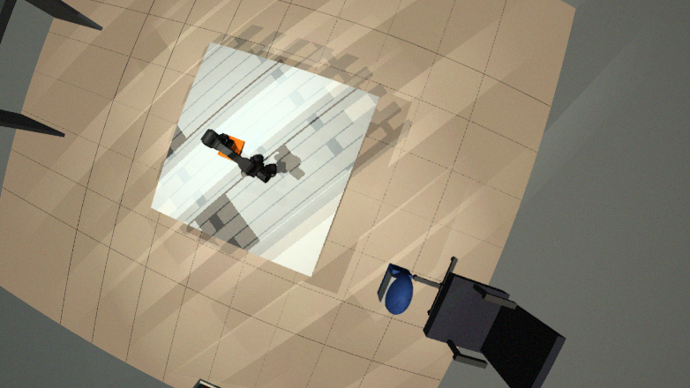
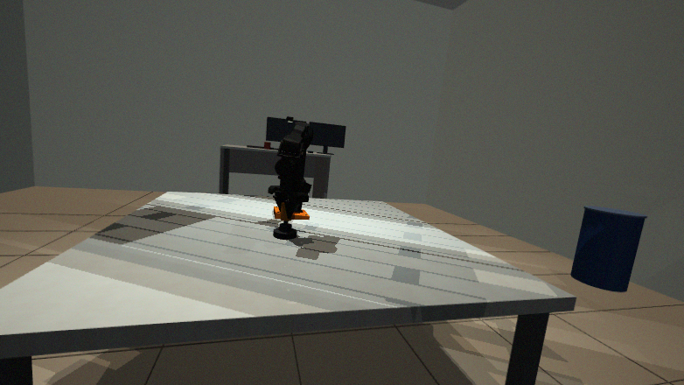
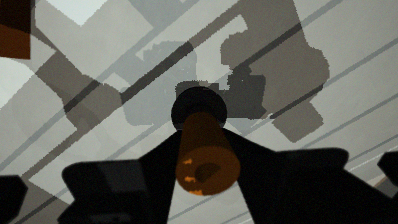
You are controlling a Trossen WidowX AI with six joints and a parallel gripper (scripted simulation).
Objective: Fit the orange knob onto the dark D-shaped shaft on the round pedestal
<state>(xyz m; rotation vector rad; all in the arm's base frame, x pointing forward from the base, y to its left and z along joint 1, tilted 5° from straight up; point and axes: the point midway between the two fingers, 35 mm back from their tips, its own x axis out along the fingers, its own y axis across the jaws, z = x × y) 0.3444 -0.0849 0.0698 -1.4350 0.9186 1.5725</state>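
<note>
My gripper tip is 20 mm below the orange knob. The rest, counted from my gripper tip: round dark pedestal (40 mm below).
</note>
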